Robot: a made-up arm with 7 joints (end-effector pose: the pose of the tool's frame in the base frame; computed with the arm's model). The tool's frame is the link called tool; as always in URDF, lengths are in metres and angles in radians. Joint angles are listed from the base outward.
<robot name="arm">
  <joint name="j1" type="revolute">
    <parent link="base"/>
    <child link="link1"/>
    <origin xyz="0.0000 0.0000 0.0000" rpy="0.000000 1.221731 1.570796"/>
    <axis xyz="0 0 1"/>
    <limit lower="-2.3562" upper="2.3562" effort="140" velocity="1.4"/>
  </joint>
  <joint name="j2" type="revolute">
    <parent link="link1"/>
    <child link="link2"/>
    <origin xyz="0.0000 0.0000 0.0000" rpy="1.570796 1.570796 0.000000"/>
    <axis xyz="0 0 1"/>
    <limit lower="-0.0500" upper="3.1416" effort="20" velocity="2"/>
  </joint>
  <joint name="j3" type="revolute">
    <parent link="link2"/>
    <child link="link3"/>
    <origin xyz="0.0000 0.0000 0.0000" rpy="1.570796 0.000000 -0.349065"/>
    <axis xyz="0 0 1"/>
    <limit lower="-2.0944" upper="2.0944" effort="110" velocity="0.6"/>
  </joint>
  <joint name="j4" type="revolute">
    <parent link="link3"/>
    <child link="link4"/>
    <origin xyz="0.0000 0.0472 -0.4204" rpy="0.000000 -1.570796 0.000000"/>
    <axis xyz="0 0 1"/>
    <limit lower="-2.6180" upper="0.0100" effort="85" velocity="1.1"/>
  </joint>
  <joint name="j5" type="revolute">
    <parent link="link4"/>
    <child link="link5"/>
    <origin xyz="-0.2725 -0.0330 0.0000" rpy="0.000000 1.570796 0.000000"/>
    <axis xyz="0 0 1"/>
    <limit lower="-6.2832" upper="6.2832" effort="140" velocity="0.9"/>
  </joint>
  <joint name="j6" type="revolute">
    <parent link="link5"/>
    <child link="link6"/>
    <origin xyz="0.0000 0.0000 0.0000" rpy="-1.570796 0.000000 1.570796"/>
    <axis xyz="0 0 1"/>
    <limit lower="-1.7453" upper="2.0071" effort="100" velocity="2.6"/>
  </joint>
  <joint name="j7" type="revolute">
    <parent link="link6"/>
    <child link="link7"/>
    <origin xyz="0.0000 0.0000 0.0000" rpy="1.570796 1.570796 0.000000"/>
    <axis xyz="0 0 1"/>
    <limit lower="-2.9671" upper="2.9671" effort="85" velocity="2.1"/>
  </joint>
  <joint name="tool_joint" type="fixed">
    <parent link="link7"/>
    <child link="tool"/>
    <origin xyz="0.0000 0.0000 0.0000" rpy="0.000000 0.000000 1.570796"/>
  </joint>
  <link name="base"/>
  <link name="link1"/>
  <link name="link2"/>
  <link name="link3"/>
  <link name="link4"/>
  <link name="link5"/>
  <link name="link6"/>
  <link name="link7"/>
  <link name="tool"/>
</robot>
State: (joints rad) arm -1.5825 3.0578 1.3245 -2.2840 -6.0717 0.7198 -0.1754
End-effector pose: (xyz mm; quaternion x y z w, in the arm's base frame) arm -355.0 -143.6 14.6 -0.7038 0.1868 -0.0963 0.6786
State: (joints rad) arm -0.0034 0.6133 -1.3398 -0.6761 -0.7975 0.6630 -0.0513
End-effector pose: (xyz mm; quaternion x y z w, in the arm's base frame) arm 46.3 223.3 -641.9 0.3363 0.1054 -0.8307 0.4311
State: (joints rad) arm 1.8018 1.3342 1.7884 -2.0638 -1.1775 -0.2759 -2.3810
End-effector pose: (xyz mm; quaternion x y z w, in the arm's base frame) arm 82.4 388.2 192.2 -0.1681 -0.5759 0.3083 0.7382
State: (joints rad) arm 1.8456 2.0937 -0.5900 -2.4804 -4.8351 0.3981 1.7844
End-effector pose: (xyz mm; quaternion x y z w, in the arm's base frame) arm -143.6 287.7 -73.2 0.2447 0.5564 0.6589 0.4431
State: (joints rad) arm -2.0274 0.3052 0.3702 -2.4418 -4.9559 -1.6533 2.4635
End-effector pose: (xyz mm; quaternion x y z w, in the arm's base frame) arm 110.7 -32.1 320.3 0.2275 -0.5797 0.6535 0.4303
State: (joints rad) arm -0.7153 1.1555 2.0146 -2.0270 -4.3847 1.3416 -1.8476
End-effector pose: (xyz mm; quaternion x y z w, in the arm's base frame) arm -80.5 440.7 45.6 -0.7209 0.6673 0.1840 0.0350
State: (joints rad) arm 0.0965 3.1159 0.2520 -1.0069 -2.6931 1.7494 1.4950
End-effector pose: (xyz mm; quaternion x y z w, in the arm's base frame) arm 306.0 -40.3 570.1 -0.2649 0.0777 0.5170 0.8102
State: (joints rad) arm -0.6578 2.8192 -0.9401 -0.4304 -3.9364 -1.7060 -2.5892
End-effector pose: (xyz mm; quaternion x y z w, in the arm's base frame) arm -225.1 333.6 565.8 -0.7426 -0.3967 -0.4049 0.3568
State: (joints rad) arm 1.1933 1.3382 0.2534 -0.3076 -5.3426 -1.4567 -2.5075
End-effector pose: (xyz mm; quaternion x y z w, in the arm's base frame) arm -298.3 630.0 -5.4 -0.6038 -0.4364 0.6578 0.1111
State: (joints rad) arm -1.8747 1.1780 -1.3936 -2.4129 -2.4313 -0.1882 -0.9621
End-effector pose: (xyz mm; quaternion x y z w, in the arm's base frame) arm 316.1 -42.6 139.8 -0.5433 -0.2466 -0.2330 0.7680
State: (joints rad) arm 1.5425 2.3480 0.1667 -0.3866 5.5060 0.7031 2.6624
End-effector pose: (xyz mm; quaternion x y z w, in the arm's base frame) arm 305.7 615.4 107.9 0.6928 -0.4865 -0.1879 0.4980
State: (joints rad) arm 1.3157 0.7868 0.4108 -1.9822 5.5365 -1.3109 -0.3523
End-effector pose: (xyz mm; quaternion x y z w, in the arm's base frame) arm -176.9 357.8 -231.6 0.0822 -0.5413 -0.7785 0.3068
